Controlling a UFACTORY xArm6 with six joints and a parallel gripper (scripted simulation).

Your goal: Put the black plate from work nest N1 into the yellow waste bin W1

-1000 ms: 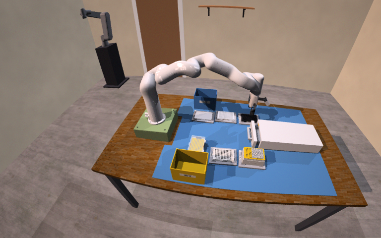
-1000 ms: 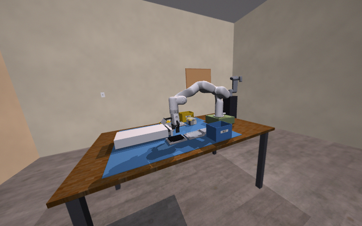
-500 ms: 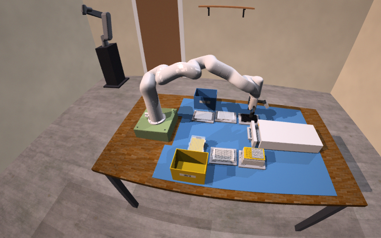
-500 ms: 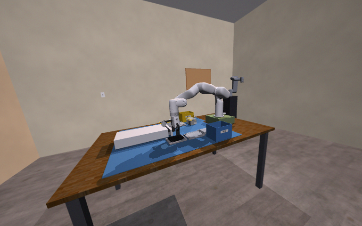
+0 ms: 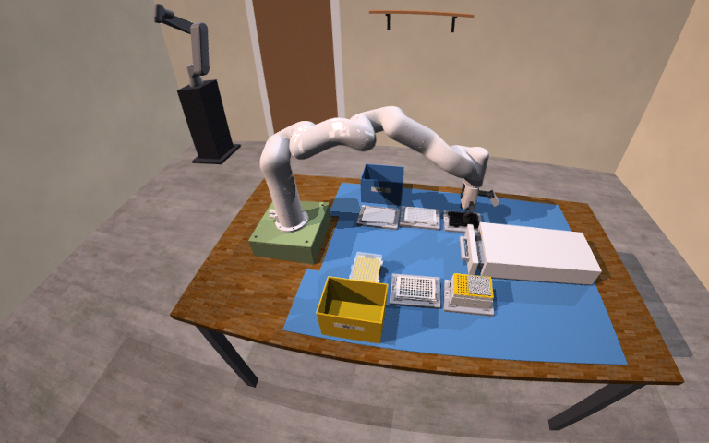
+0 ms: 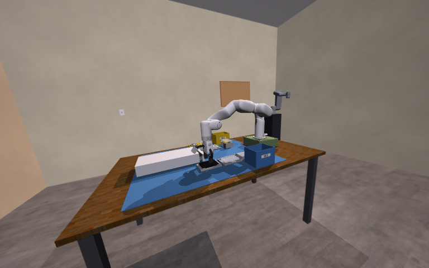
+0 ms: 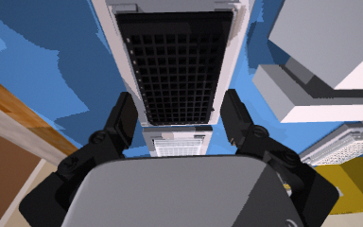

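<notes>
Right now the black plate is 3 cm below my hand. The rest, counted from my hand: grey work nest (5 cm below); drawer (14 cm ahead, 18 cm to the right, 3 cm below); white cooler (20 cm ahead, 18 cm to the right, 2 cm below).
</notes>
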